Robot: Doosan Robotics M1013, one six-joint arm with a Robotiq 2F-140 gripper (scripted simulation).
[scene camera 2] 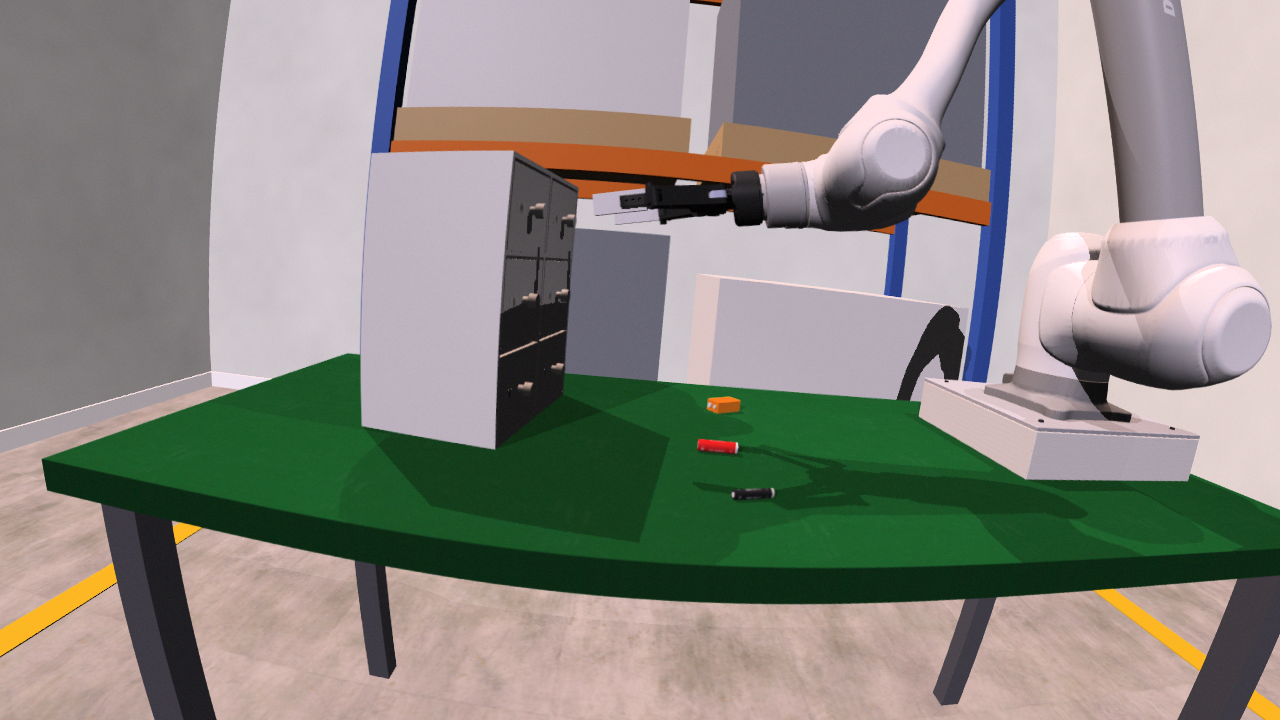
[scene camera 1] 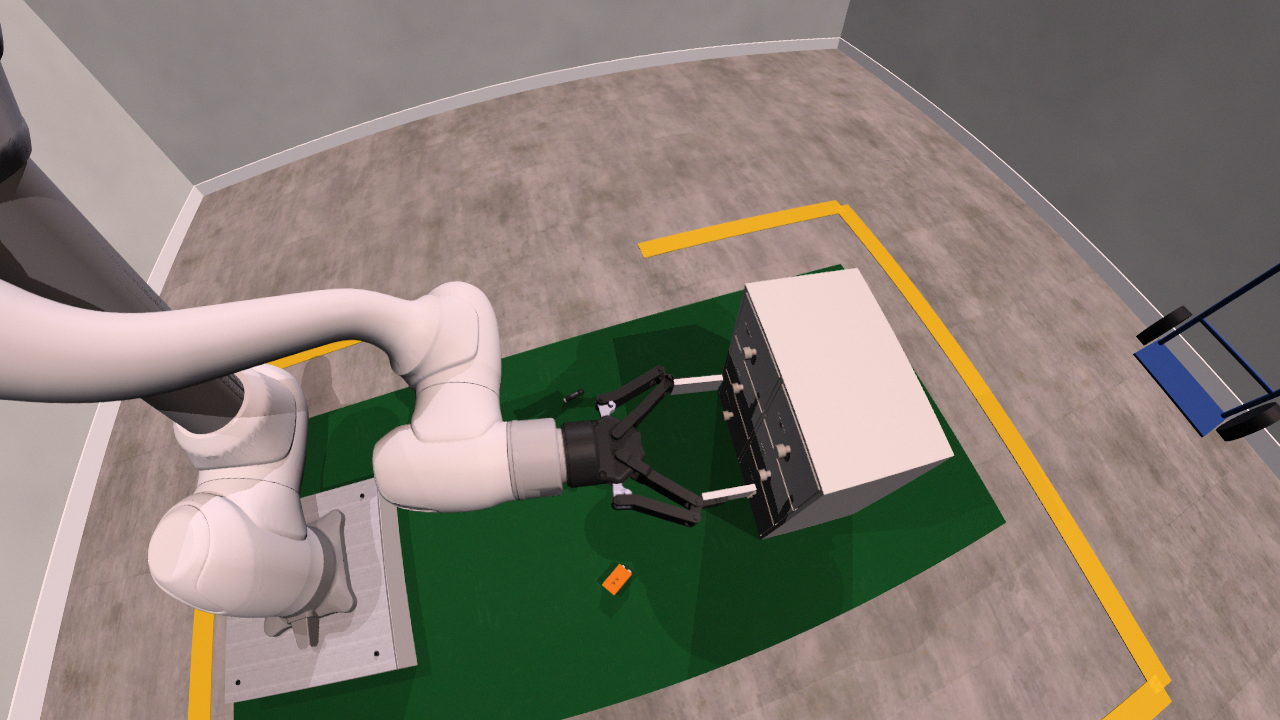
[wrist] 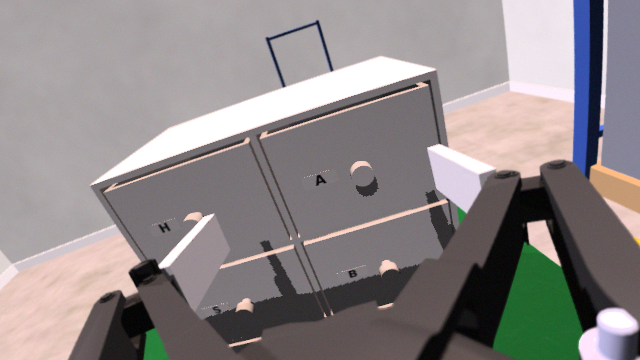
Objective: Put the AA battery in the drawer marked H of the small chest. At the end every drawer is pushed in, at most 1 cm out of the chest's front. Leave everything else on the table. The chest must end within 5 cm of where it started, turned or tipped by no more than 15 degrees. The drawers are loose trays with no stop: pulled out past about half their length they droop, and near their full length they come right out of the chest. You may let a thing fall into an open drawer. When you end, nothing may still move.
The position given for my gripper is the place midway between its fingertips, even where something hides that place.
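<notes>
My gripper [scene camera 1: 735, 433] [scene camera 2: 605, 211] [wrist: 324, 201] is visible. Also visible are a grey chest [scene camera 2: 435, 246] [scene camera 1: 868, 427] [wrist: 249, 119] and a drawer marked H [scene camera 2: 526, 232] [scene camera 1: 765, 375] [wrist: 230, 183].
</notes>
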